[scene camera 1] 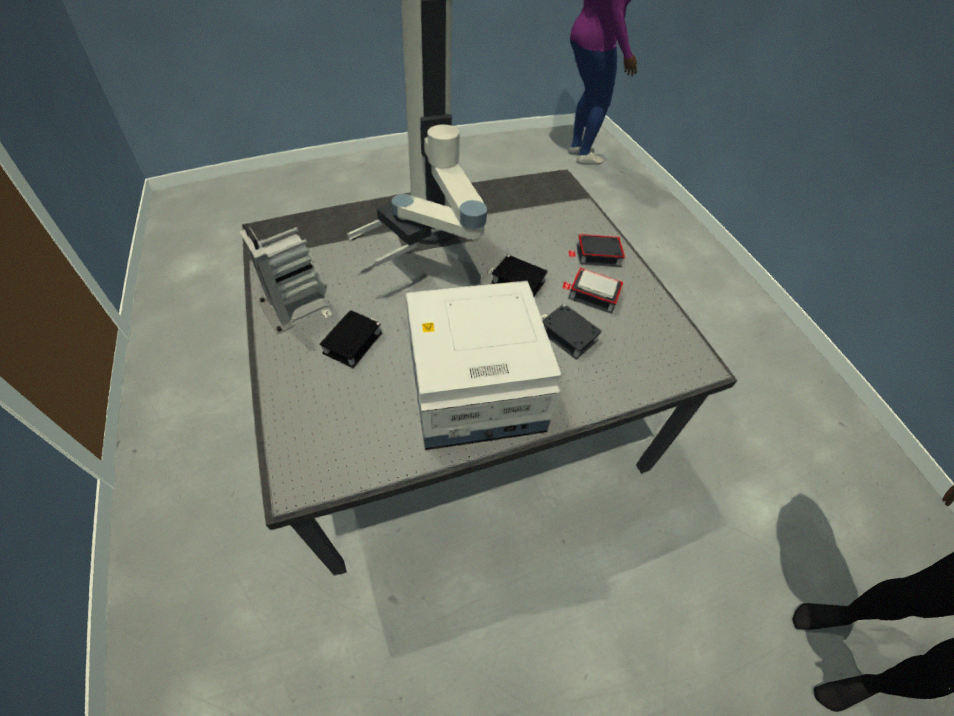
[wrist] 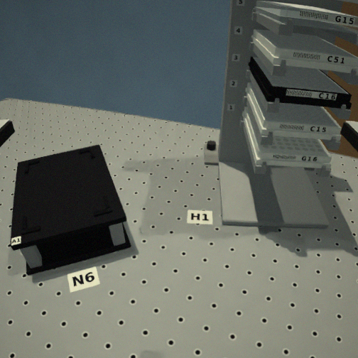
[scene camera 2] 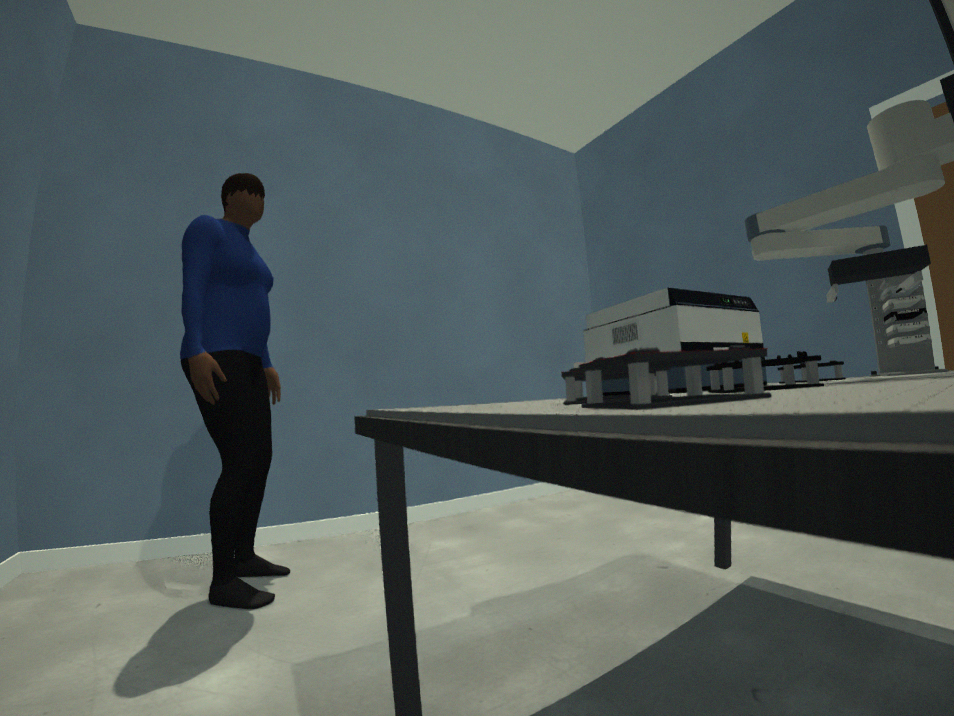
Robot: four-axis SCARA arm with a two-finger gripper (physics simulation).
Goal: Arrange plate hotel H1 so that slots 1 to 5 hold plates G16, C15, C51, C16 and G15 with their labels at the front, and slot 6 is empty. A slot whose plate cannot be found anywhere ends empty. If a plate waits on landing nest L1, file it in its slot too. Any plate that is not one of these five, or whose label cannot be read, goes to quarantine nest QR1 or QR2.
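Observation:
Hotel H1 point(scene camera 1: 267, 279) point(scene camera 2: 883, 339) point(wrist: 231, 145) stands at the table's left. In the wrist view, labels face front: G16 point(wrist: 287, 159) lowest beside slot 1, C15 point(wrist: 285, 120) beside 2, black C16 point(wrist: 300, 82) beside 3, C51 point(wrist: 320, 50) beside 4, G15 point(wrist: 295, 12) beside 5. Slot 6 is outside the wrist view. My gripper point(scene camera 1: 356, 253) point(scene camera 2: 870, 288) point(wrist: 179, 131) is open and empty, apart from the hotel, facing it. A white plate point(scene camera 1: 597, 283) lies on a red-edged nest point(scene camera 1: 583, 293); its label is unreadable. Another red-edged nest point(scene camera 1: 601, 246) bears no plate.
Black nest N6 point(scene camera 1: 351, 336) point(wrist: 70, 195), without a plate, stands beside H1. A white boxy instrument point(scene camera 1: 485, 331) point(scene camera 2: 635, 327) stands centrally. A black nest point(scene camera 1: 519, 273) is behind it; a dark grey nest point(scene camera 1: 571, 329) is to its right, its label unreadable. People stand off the table.

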